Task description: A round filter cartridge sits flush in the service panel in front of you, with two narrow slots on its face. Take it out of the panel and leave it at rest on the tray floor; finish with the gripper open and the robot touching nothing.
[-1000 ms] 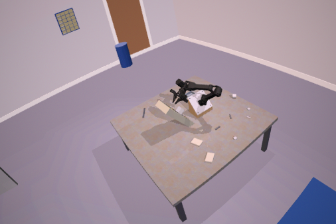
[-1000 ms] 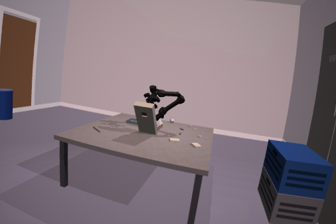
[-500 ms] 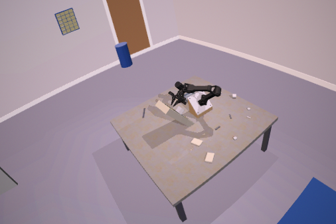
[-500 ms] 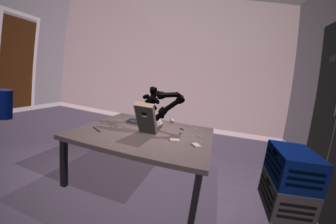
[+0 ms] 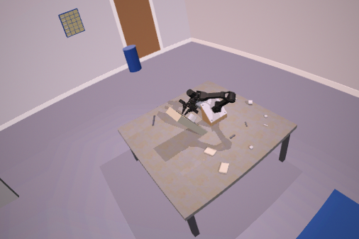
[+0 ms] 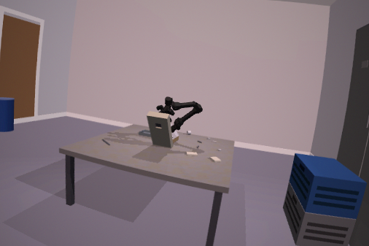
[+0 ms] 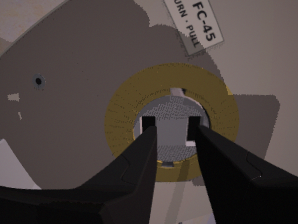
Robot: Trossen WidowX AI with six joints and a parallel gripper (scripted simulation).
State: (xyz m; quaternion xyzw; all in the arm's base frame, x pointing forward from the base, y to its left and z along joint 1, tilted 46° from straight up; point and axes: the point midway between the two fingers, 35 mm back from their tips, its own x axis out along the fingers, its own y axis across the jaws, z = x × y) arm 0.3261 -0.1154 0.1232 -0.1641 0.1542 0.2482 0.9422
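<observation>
Right now the white round filter cartridge is 2 cm ahead of my gripper tip and 2 cm below it. The rest, counted from my gripper tip: service panel: 3 cm behind, 9 cm below; shallow grey tray: 42 cm behind, 29 cm to the right, 25 cm below.
</observation>
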